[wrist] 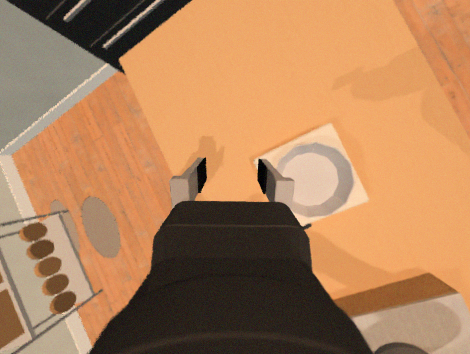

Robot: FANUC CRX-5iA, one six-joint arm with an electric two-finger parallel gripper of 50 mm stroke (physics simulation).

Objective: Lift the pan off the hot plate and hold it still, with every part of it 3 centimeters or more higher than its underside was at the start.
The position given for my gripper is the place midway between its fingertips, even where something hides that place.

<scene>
I see my gripper (232, 169), a hot plate (326, 134) and a pan (324, 180).
</scene>
